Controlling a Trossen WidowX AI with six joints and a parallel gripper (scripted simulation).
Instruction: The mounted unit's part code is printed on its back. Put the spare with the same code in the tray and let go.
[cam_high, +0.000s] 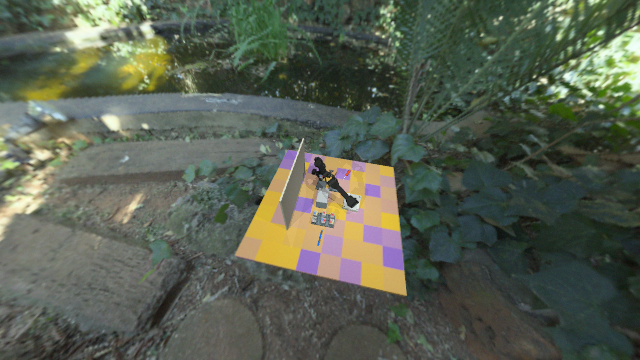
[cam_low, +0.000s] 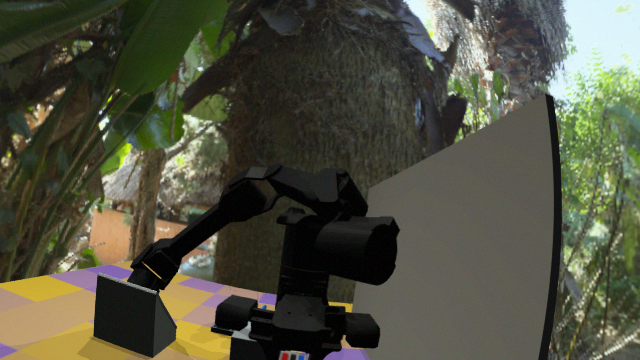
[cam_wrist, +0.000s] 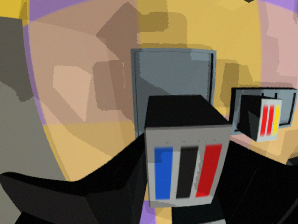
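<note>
The flat grey tray is 10 mm behind my gripper tip, 10 mm to the left of it and 100 mm below it. Also, from my gripper tip: grey mounted unit 30 mm behind, 210 mm to the left, 50 mm below; tall grey wall panel 220 mm ahead, 180 mm to the left, 120 mm above; blue marker pen 40 mm behind, 570 mm to the left, 90 mm below.
</note>
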